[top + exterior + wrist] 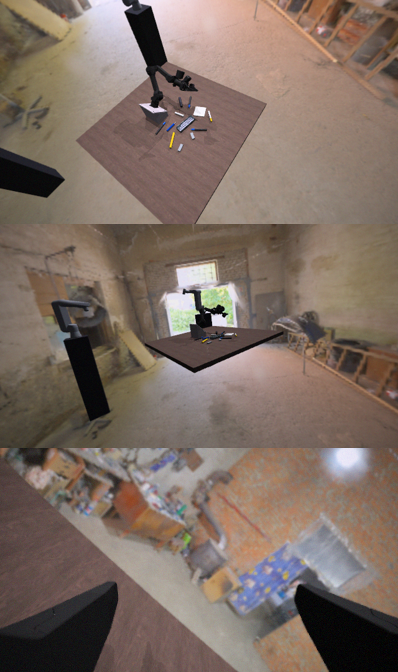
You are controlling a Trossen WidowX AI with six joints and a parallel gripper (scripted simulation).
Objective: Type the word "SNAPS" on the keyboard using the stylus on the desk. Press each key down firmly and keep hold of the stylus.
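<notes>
My gripper tip is now 300 mm above the white pad, 10 mm to the right of it and 10 mm short of it.
</notes>
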